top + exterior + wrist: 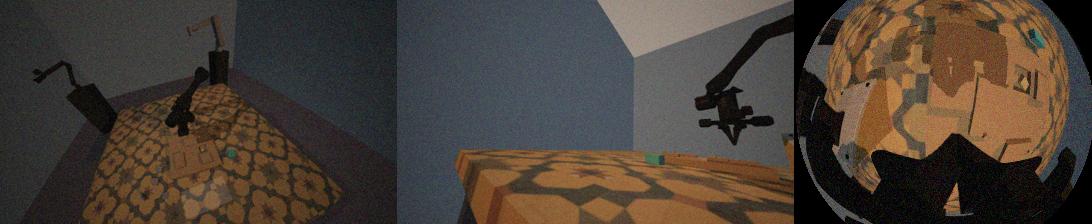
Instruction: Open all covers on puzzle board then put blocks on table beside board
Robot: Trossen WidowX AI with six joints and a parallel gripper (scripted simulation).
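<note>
Now: gripper tip 100 mm short of the tan puzzle board, 60 mm above it and 10 mm to the left of it. The rest, counted from my gripper tip: teal block 250 mm ahead, 200 mm to the left, 70 mm below.
</note>
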